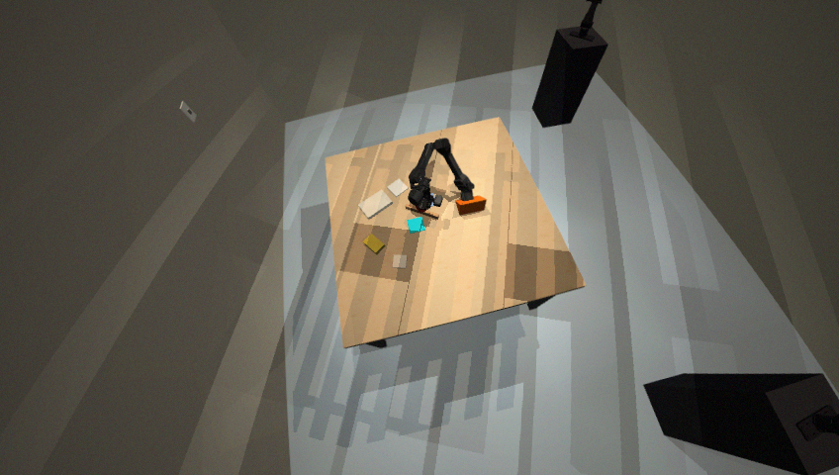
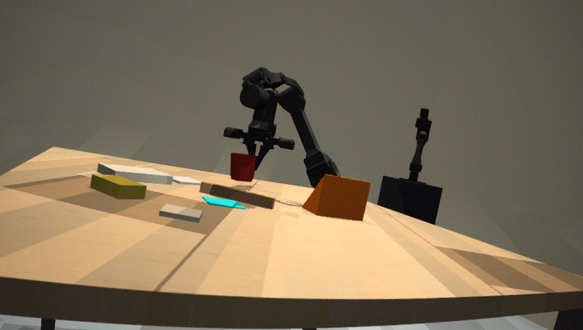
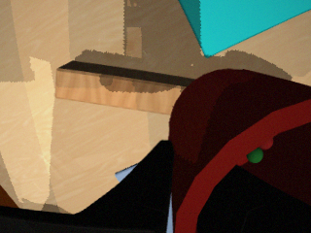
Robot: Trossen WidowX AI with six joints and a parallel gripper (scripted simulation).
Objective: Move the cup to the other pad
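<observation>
Right now the wooden bar is 3 cm ahead of my gripper tip, 2 cm to the right of it and 9 cm below it. The rest, counted from my gripper tip: dark red cup: 3 cm ahead, 2 cm to the right; light blue pad: 2 cm behind, 9 cm to the right, 10 cm below; small white tile: 15 cm ahead, 23 cm to the right, 9 cm below.
</observation>
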